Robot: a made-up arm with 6 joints.
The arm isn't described. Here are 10 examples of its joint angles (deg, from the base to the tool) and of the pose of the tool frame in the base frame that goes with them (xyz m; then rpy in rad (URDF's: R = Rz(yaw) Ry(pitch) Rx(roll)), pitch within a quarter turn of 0, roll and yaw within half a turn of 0).
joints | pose
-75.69 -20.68 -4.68 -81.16 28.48 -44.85 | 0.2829 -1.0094 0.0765 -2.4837 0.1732 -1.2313
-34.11 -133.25 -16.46 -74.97 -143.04 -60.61 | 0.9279 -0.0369 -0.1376 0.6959 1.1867 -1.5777
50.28 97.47 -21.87 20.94 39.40 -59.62 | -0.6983 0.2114 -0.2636 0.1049 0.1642 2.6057
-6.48 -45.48 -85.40 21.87 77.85 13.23 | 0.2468 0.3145 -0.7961 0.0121 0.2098 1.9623
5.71 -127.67 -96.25 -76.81 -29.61 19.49 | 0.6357 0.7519 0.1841 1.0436 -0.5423 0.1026
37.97 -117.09 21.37 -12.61 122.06 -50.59 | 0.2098 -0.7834 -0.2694 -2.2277 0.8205 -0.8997
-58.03 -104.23 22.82 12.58 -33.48 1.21 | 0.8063 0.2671 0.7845 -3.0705 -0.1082 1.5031
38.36 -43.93 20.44 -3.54 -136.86 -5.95 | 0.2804 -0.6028 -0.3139 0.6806 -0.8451 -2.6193
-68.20 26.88 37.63 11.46 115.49 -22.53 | 0.8364 -0.6801 0.5193 1.3269 -1.1816 -1.6393
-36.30 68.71 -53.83 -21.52 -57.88 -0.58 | -0.6964 -0.3954 0.1110 -2.4716 0.2167 -1.8177
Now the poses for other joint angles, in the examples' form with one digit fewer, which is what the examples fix.
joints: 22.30 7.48 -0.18 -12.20 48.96 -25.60
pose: -0.216 -0.184 -0.926 0.767 1.113 2.348
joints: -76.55 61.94 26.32 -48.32 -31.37 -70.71
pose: 0.332 -0.500 0.866 2.090 -0.532 -0.216
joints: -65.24 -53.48 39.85 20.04 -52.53 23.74
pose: 1.104 0.183 0.209 -2.797 0.969 1.200
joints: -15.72 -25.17 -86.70 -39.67 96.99 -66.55
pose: -0.056 0.348 -0.726 0.228 0.503 1.719
